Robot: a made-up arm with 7 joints.
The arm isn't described. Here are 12 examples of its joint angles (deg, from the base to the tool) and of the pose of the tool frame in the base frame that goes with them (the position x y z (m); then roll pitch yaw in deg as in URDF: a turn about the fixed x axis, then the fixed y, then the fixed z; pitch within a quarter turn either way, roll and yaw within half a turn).
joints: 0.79 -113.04 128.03 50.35 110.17 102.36 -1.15
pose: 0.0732 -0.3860 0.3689 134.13 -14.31 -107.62
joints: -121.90 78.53 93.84 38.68 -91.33 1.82 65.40
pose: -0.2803 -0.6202 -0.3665 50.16 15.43 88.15
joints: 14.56 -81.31 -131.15 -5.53 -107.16 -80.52 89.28
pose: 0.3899 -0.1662 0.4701 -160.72 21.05 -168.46
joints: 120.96 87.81 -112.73 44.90 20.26 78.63 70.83
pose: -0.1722 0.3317 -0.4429 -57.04 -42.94 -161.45
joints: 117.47 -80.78 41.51 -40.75 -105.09 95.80 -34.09
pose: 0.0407 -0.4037 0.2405 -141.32 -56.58 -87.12
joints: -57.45 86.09 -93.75 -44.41 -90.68 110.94 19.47
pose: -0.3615 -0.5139 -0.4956 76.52 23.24 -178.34
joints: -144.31 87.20 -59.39 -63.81 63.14 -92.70 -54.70
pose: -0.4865 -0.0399 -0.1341 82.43 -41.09 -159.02
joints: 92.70 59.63 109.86 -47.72 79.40 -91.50 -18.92
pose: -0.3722 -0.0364 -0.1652 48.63 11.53 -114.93
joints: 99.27 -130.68 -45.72 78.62 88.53 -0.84 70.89
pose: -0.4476 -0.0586 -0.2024 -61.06 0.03 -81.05
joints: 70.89 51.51 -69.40 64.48 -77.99 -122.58 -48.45
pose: 0.2210 0.0224 0.1498 -147.54 -38.10 6.35
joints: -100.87 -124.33 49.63 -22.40 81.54 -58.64 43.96
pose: 0.1269 -0.2299 -0.0116 -101.93 31.63 32.71
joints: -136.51 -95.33 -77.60 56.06 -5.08 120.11 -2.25
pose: -0.0413 0.0529 0.1508 151.63 0.95 -14.94
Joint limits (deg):
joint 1: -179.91..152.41
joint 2: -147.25..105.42
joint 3: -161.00..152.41
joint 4: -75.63..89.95
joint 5: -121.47..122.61
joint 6: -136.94..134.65
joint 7: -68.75..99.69
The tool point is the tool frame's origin. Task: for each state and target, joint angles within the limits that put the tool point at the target. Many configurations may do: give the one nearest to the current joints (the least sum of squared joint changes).
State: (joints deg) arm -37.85 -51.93 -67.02 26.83 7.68 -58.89 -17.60
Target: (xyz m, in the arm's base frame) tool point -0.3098 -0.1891 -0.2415
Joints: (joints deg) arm -41.82 -62.89 -64.79 37.99 20.16 -69.94 -14.63
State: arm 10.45 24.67 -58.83 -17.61 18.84 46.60 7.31
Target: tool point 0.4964 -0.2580 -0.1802
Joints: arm 34.07 24.93 -57.08 -1.40 5.42 58.92 -6.68
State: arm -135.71 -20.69 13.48 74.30 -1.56 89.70 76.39
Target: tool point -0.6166 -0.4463 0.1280
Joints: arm -157.68 -25.78 20.83 78.73 -5.67 91.59 75.24
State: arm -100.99 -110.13 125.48 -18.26 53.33 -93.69 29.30
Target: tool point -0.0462 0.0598 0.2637
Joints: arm -78.49 -138.67 106.82 -66.77 51.66 -136.94 33.91
